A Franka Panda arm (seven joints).
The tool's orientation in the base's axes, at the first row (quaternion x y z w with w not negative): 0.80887 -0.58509 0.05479 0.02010
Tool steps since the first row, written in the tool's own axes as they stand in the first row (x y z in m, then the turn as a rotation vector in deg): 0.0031 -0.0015 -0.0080 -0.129 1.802 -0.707; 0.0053 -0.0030 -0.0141 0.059 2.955 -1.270; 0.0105 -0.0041 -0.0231 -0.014 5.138 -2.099; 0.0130 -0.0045 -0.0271 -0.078 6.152 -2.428; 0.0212 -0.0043 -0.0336 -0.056 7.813 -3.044; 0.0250 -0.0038 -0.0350 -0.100 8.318 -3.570; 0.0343 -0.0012 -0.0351 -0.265 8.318 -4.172; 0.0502 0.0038 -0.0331 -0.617 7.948 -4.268; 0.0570 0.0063 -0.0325 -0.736 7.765 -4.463; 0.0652 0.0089 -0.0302 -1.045 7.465 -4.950; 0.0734 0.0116 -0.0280 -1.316 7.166 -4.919; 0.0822 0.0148 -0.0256 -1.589 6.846 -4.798
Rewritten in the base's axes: 0.0019 -0.0017 0.0083 -1.796 -0.377 0.631; 0.0036 -0.0027 0.0147 -2.868 -0.862 1.175; 0.0056 -0.0064 0.0242 -5.016 -1.400 1.921; 0.0065 -0.0082 0.0285 -6.019 -1.627 2.208; 0.0084 -0.0154 0.0359 -7.628 -2.110 2.770; 0.0091 -0.0190 0.0377 -8.155 -2.177 3.272; 0.0095 -0.0286 0.0387 -8.245 -1.963 3.851; 0.0098 -0.0454 0.0384 -8.009 -1.505 3.919; 0.0095 -0.0527 0.0385 -7.885 -1.316 4.105; 0.0098 -0.0615 0.0370 -7.728 -0.883 4.563; 0.0099 -0.0703 0.0357 -7.526 -0.536 4.511; 0.0097 -0.0798 0.0342 -7.299 -0.189 4.371
